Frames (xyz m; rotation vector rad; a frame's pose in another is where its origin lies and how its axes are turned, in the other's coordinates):
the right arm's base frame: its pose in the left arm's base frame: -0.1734 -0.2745 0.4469 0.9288 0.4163 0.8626
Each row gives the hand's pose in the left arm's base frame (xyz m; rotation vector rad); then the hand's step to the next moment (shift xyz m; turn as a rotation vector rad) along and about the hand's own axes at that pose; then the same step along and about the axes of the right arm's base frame.
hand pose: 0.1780 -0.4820 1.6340 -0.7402 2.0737 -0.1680
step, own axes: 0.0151 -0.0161 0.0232 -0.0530 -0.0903 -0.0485
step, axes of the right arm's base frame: -0.0034 -0.0296 0.0118 -0.0222 0.0573 0.0976
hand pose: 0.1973 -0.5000 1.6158 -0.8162 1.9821 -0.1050
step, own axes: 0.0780 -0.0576 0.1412 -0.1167 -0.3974 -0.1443
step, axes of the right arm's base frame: 0.0228 -0.1644 0.0425 -0.1324 0.1249 0.3991
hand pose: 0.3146 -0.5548 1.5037 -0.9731 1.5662 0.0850
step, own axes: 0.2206 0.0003 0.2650 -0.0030 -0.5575 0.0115
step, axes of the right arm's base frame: 0.1517 -0.3093 -0.0135 -0.0562 -0.0589 0.5517
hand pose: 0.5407 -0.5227 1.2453 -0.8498 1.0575 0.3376
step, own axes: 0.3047 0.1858 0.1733 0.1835 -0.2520 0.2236
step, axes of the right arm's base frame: 0.2353 -0.2573 -0.1893 0.2152 -0.1811 0.2609
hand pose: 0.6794 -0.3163 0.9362 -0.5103 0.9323 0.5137
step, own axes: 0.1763 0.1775 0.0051 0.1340 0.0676 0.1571
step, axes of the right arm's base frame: 0.1189 -0.0877 -0.2020 0.2096 -0.0423 -0.0386
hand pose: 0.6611 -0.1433 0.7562 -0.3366 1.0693 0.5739
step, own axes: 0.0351 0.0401 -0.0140 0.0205 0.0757 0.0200
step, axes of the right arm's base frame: 0.0131 -0.0102 -0.0525 0.0471 0.0276 -0.0598
